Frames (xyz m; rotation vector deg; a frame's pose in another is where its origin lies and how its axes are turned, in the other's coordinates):
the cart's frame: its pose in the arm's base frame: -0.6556 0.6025 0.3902 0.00 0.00 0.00
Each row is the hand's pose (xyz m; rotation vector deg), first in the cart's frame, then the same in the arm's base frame.
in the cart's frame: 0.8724 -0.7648 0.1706 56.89 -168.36 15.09
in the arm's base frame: 0.2168 -0.1623 0.5608 56.89 -168.36 15.09
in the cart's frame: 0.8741 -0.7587 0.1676 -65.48 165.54 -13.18
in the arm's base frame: 0.2185 -0.1562 0.5578 -65.48 165.54 -13.18
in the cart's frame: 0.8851 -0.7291 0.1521 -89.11 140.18 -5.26
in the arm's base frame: 0.2295 -0.1266 0.5423 -89.11 140.18 -5.26
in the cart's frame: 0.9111 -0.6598 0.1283 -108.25 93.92 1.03
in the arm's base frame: 0.2555 -0.0573 0.5185 -108.25 93.92 1.03
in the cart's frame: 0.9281 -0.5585 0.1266 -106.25 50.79 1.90
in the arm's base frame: 0.2725 0.0440 0.5168 -106.25 50.79 1.90
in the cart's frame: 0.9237 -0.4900 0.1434 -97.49 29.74 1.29
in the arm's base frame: 0.2681 0.1125 0.5336 -97.49 29.74 1.29
